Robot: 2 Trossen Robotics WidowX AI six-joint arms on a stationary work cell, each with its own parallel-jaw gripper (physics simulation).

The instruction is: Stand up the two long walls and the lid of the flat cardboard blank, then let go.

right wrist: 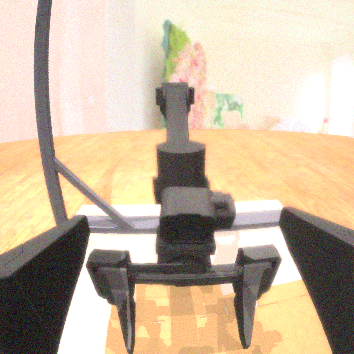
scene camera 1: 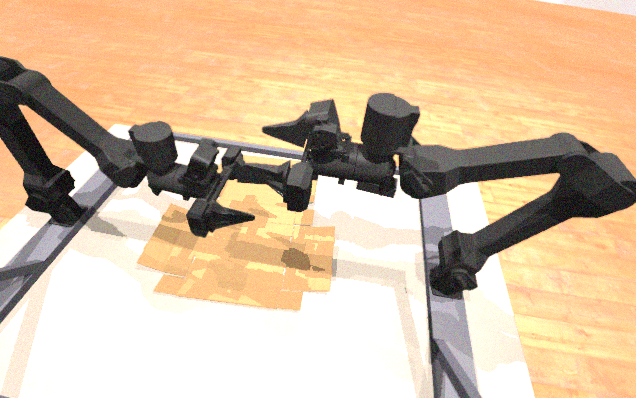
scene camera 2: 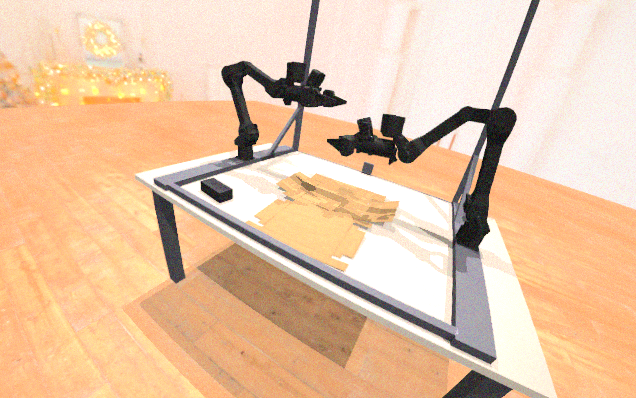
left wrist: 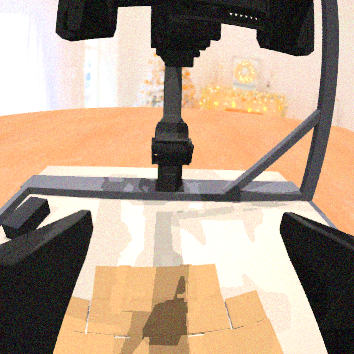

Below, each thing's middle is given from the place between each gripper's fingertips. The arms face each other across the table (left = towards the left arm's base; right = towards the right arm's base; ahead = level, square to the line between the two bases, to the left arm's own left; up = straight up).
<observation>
I see my left gripper 29 cm short of the small black block (left wrist: 29, 214), 24 cm to the left of it and 19 cm above it.
I see my right gripper 29 cm short of the small black block, 24 cm to the left of it and 31 cm above it.
</observation>
